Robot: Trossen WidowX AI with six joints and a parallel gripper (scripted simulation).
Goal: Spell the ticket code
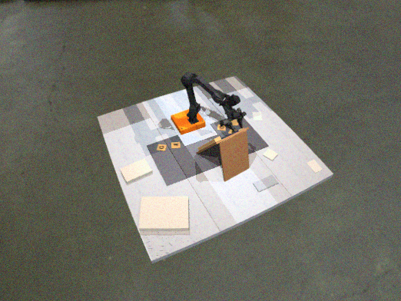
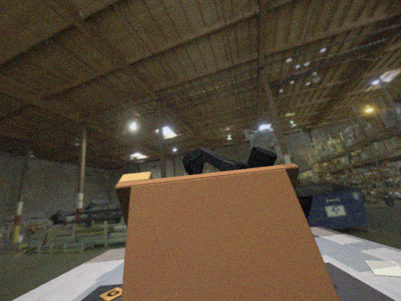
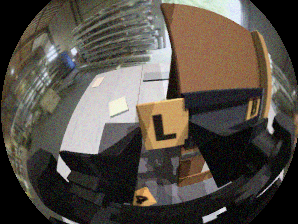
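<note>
Right now the white ticket is 12 cm to the right of my gripper tip, 8 cm below it and 4 cm behind it. Round my gripper tip: dark mat 17 cm to the right, 16 cm below, 14 cm behind; grey plate 35 cm ahead, 16 cm below.
</note>
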